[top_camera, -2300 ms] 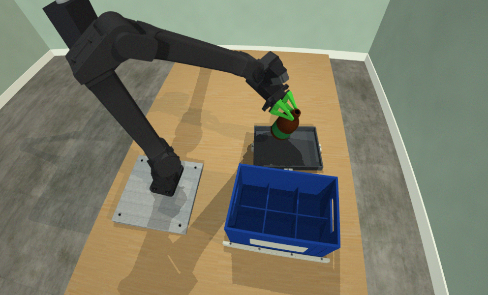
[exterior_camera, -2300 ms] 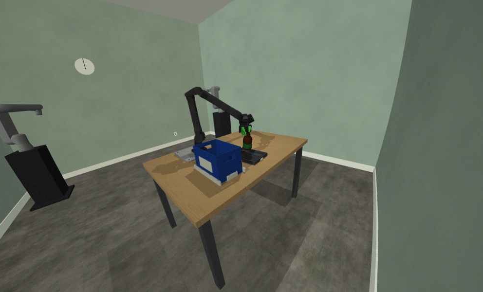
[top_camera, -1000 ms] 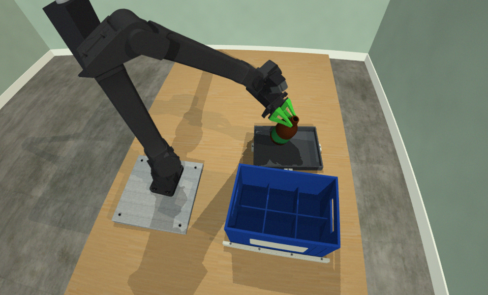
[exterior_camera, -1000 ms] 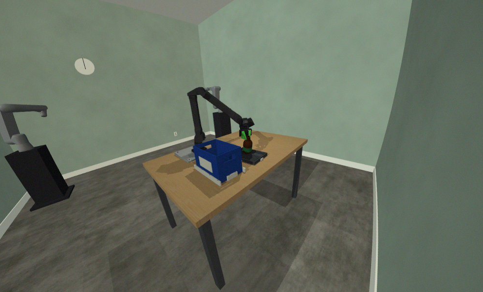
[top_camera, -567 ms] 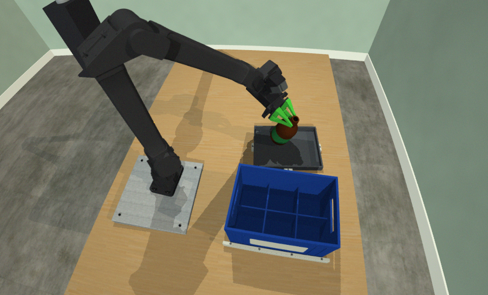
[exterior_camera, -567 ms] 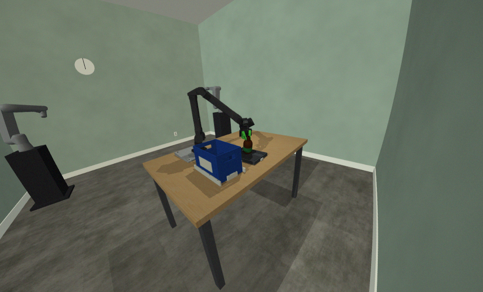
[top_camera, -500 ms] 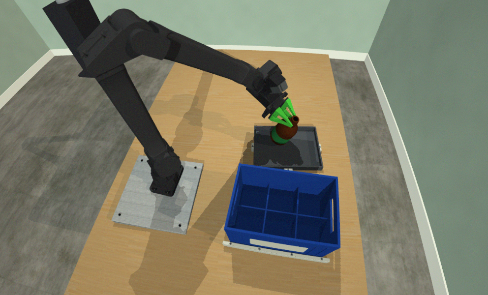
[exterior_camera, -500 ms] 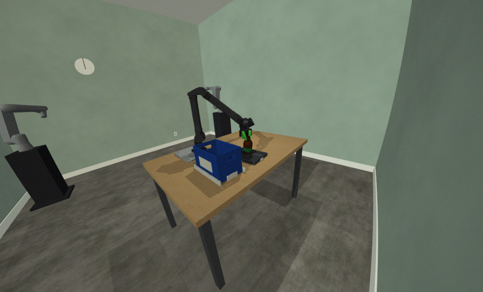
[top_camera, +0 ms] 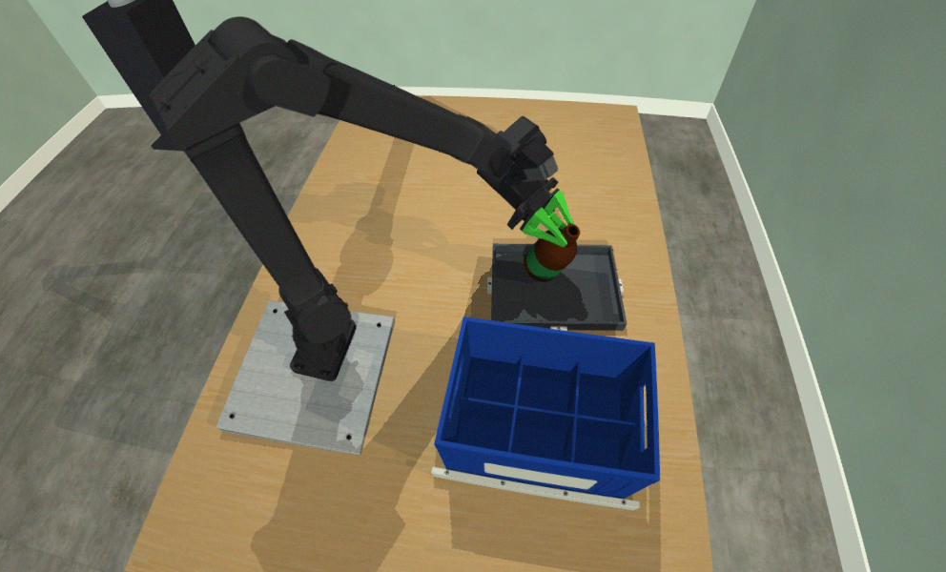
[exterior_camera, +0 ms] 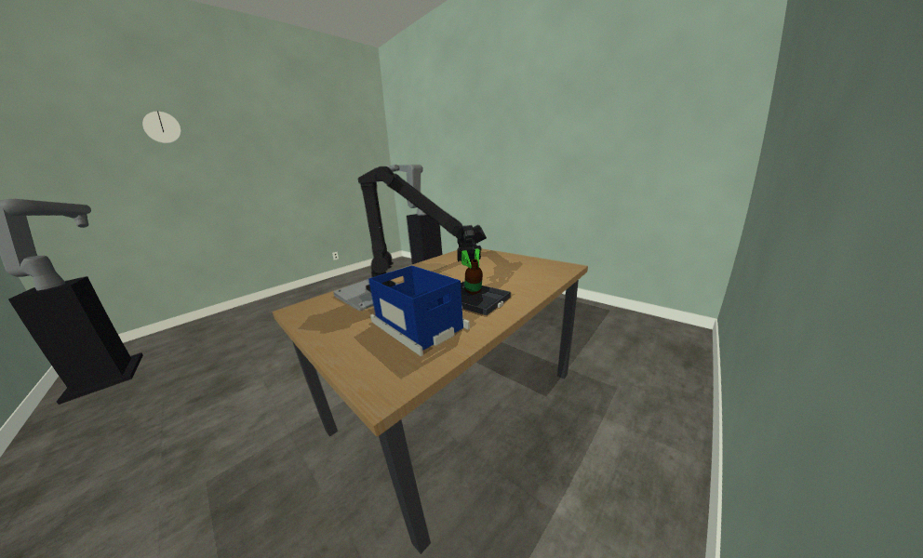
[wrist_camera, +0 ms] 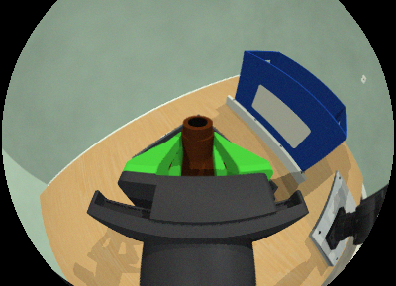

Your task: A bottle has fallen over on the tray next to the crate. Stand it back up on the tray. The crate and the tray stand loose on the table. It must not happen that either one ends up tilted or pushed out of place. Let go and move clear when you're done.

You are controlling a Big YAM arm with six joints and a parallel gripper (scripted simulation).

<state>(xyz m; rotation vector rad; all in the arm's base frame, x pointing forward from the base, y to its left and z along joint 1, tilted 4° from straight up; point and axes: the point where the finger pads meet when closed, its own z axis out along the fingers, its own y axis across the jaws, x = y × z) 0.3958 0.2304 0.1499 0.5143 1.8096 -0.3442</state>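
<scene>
My gripper is now 5 cm above the brown bottle, 2 cm past it and 1 cm to the right of it. From my hand the other things lie so: blue crate (29 cm to the right, 6 cm below); then dark grey tray (14 cm below, 1 cm to the right).
</scene>
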